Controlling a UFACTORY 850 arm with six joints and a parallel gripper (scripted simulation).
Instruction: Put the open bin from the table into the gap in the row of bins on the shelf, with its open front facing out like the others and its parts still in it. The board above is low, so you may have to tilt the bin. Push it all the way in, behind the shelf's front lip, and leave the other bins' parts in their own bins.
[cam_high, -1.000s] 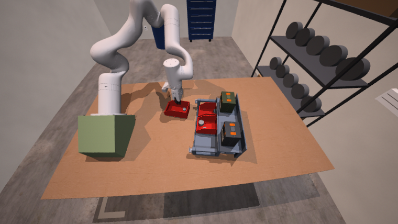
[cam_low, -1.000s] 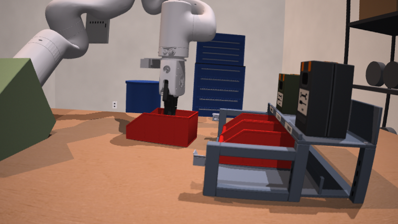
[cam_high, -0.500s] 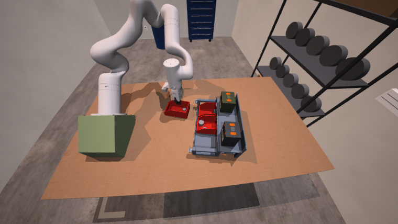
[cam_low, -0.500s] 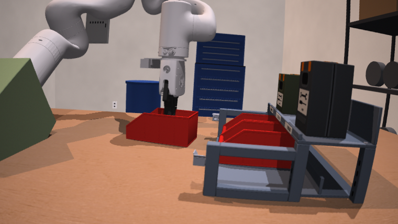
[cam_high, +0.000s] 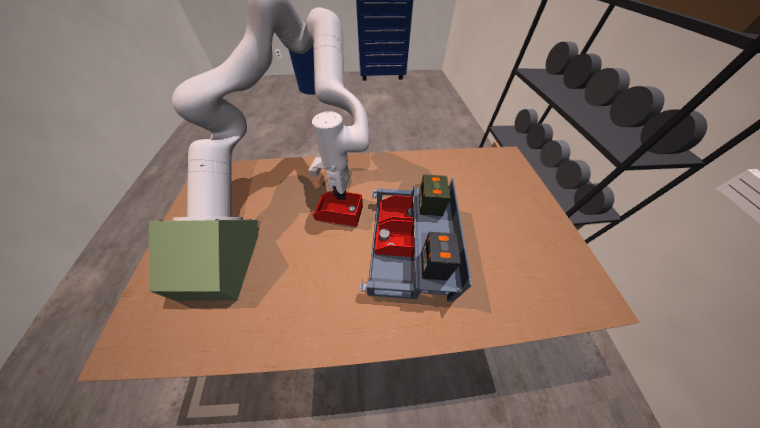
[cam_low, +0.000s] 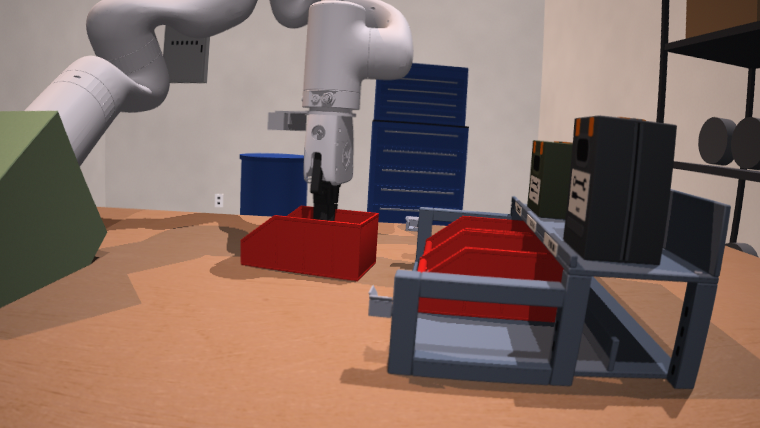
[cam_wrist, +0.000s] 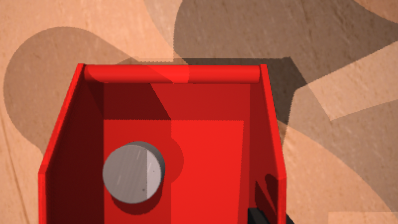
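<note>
Right now my hand is 40 mm past the grey disc, 70 mm to the left of it and 50 mm above it. The rest, counted from my hand: grey shelf: 260 mm ahead, 180 mm to the right, 10 mm above.
</note>
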